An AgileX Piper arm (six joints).
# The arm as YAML. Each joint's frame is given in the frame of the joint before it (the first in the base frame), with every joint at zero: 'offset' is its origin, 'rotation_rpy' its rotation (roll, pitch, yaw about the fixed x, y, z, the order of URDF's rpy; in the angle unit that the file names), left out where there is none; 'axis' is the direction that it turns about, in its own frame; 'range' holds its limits. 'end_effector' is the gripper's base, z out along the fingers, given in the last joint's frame.
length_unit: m
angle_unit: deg
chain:
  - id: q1
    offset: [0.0, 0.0, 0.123]
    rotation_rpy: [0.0, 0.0, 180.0]
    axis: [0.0, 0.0, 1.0]
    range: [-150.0, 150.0]
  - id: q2
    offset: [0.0, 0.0, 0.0]
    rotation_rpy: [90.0, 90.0, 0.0]
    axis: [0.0, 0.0, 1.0]
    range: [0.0, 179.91]
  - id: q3
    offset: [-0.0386, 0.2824, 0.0]
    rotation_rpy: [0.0, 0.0, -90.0]
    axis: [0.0, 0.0, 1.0]
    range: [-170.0, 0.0]
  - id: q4
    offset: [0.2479, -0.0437, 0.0]
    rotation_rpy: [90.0, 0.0, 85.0]
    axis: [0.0, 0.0, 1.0]
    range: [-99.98, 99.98]
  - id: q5
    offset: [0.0, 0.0, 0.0]
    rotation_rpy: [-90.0, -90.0, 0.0]
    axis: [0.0, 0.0, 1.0]
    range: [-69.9, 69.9]
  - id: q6
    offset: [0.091, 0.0, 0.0]
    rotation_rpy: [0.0, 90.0, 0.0]
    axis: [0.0, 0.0, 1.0]
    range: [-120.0, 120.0]
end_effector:
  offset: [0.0, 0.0, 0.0]
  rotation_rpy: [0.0, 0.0, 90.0]
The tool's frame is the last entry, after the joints.
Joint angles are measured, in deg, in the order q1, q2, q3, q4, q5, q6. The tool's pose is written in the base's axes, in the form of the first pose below.
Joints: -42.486 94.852 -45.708 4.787 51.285 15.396
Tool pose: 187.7 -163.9 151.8; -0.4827 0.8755 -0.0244; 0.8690 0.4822 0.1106; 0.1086 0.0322 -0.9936
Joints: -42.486 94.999 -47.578 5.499 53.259 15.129
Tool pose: 192.2 -166.5 157.7; -0.4818 0.8761 -0.0193; 0.8686 0.4803 0.1218; 0.1160 0.0419 -0.9924
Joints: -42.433 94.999 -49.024 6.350 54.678 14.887
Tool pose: 196.0 -168.1 162.9; -0.4804 0.8770 -0.0094; 0.8689 0.4774 0.1309; 0.1192 0.0547 -0.9914
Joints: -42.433 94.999 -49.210 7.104 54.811 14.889
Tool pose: 197.2 -167.8 163.6; -0.4740 0.8805 -0.0008; 0.8721 0.4696 0.1377; 0.1216 0.0646 -0.9905
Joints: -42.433 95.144 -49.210 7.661 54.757 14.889
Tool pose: 197.8 -167.4 163.0; -0.4688 0.8833 0.0038; 0.8743 0.4634 0.1440; 0.1255 0.0709 -0.9896
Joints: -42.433 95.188 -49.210 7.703 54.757 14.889
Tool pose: 197.9 -167.4 162.8; -0.4684 0.8835 0.0037; 0.8744 0.4630 0.1450; 0.1264 0.0711 -0.9894
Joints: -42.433 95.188 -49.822 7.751 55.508 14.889
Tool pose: 199.0 -168.2 165.0; -0.4690 0.8832 0.0031; 0.8737 0.4634 0.1478; 0.1291 0.0720 -0.9890
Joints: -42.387 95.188 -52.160 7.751 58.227 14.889
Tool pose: 203.2 -171.3 173.6; -0.4738 0.8806 0.0004; 0.8700 0.4680 0.1549; 0.1363 0.0737 -0.9879
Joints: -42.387 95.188 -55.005 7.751 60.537 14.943
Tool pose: 208.8 -176.1 184.2; -0.4780 0.8783 0.0089; 0.8690 0.4713 0.1508; 0.1283 0.0799 -0.9885
